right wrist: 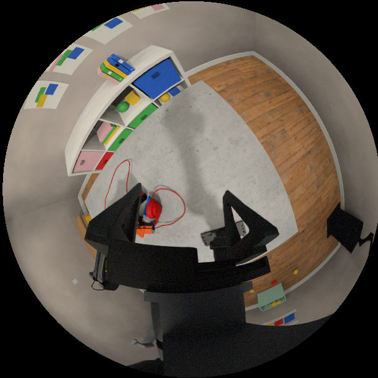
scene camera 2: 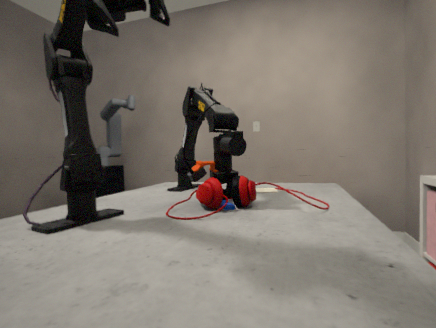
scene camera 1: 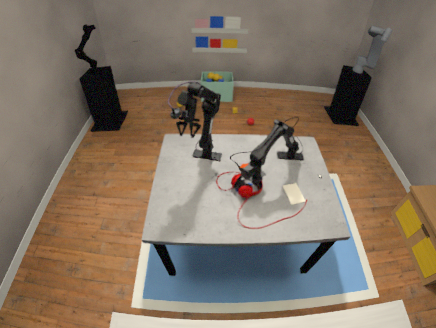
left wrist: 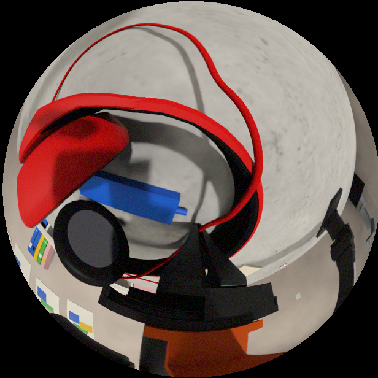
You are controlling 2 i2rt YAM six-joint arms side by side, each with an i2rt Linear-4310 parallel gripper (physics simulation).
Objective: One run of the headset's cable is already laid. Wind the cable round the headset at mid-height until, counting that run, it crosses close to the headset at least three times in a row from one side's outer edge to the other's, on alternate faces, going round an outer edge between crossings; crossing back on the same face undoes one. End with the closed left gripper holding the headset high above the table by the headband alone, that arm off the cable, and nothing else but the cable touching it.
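Frame: origin at the left arm's base, x right, y ahead, z up, level; metres.
Seen in the pictures: left gripper, between the fingertips: [scene camera 2: 224,200] [scene camera 1: 256,185]; right gripper, between the fingertips: [scene camera 2: 144,27] [scene camera 1: 186,137]; left arm's base, origin of its link: [scene camera 2: 185,188] [scene camera 1: 290,156]; right arm's base, origin of its link: [scene camera 2: 82,221] [scene camera 1: 207,155].
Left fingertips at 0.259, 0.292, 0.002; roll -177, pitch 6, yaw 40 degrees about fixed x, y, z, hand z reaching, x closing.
Note:
Pixels of each thing's top centre, then the offset from my left fingertips to it, as dx, dy, dz. Level surfaces: height alone.
- blue block, centre of its top: [scene camera 2: 224,202] +0.072, +0.027, +0.008
- cream sheet, centre of its top: [scene camera 2: 257,189] [scene camera 1: 294,193] -0.243, +0.049, +0.003
- table, height of its surface: dz -0.002
The red and black headset [scene camera 1: 246,192] [scene camera 2: 210,193] [right wrist: 153,209] lies on the table; its headband [left wrist: 150,104] arches across the left wrist view. The red cable [scene camera 1: 272,223] [scene camera 2: 300,197] [left wrist: 250,125] [right wrist: 184,200] makes a loop on each side of the headset and crosses over the headband near my left gripper. My left gripper [left wrist: 196,227] is low at the headset, its fingertips together and seemingly pinching the cable; the left finger hides part of the cable there. My right gripper [scene camera 1: 187,134] [scene camera 2: 142,30] [right wrist: 184,190] is wide open and empty, high up, away from the headset.
A blue block [left wrist: 135,197] [scene camera 2: 228,205] lies by the earcups, inside the headband's arch. A cream sheet [scene camera 1: 293,194] lies on the table [scene camera 1: 175,215], to the right of the headset in scene camera 1. A white shelf unit [right wrist: 75,136] stands beyond the table edge.

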